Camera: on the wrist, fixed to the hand. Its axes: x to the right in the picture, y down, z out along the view.
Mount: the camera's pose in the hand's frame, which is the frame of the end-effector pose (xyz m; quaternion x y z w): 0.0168 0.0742 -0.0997 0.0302 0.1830 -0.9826 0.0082
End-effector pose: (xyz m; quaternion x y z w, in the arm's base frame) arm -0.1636 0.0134 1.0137 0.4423 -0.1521 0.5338 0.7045
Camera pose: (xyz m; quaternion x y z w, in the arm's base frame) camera -0.2487 0.1050 1.0033 0.0767 0.5784 -0.6023 0.5448
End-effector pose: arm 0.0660 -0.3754 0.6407 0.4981 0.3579 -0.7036 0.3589
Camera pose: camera 0.1701 -0.3281 0.5891 0.2080 -0.5368 0.2781 0.7689
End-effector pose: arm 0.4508 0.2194 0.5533 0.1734 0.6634 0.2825 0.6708
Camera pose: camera 0.3406 0.2733 0.5791 -0.6819 0.3071 -0.6451 0.1565
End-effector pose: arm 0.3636 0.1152 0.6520 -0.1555 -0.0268 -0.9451 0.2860
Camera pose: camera 0.3633 0.0304 0.5596 -0.2067 0.1292 0.3164 0.9168
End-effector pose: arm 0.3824 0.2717 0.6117 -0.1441 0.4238 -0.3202 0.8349
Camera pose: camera 0.3406 0.3196 0.5036 0.3338 -0.0050 0.8622 0.3810
